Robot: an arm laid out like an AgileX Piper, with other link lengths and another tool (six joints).
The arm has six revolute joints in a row. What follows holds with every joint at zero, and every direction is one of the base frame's.
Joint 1 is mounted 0.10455 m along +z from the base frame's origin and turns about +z.
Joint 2 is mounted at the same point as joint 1 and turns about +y.
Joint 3 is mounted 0.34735 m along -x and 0.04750 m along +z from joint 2 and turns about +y.
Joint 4 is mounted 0.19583 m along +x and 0.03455 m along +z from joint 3 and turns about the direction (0.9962, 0, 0.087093).
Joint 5 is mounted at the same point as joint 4 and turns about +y.
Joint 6 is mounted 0.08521 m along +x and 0.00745 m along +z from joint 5 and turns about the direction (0.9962, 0, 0.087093).
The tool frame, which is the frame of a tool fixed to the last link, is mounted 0.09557 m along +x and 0.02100 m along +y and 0.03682 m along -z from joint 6; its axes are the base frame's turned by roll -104.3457, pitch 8.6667 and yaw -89.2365 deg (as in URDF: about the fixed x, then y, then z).
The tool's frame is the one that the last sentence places.
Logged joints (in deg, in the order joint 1, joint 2, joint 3, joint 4, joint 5, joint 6), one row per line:
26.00 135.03 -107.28 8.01 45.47 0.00
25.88 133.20 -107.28 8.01 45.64 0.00
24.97 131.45 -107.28 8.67 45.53 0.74
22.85 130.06 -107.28 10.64 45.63 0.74
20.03 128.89 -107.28 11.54 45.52 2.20
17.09 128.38 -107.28 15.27 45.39 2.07
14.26 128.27 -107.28 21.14 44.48 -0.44
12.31 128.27 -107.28 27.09 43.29 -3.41
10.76 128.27 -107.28 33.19 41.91 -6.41
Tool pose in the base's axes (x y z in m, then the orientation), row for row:
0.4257 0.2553 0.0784 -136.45 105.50 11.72
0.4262 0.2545 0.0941 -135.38 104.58 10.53
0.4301 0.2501 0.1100 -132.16 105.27 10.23
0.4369 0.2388 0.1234 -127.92 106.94 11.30
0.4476 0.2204 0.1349 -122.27 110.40 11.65
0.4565 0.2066 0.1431 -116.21 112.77 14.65
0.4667 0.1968 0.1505 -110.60 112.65 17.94
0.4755 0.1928 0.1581 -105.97 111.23 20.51
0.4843 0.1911 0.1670 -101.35 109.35 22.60
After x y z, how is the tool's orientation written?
As a rotation vector, in degrees.
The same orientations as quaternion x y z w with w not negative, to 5 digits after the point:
-0.78777 0.60908 0.06766 0.06213
-0.78765 0.60846 0.06126 0.07504
-0.77734 0.61918 0.06017 0.09349
-0.76063 0.63588 0.06719 0.11221
-0.73416 0.66288 0.06995 0.12925
-0.70650 0.68559 0.08906 0.15132
-0.68432 0.69700 0.11100 0.18323
-0.66750 0.70063 0.12919 0.21651
-0.65039 0.70172 0.14503 0.25209

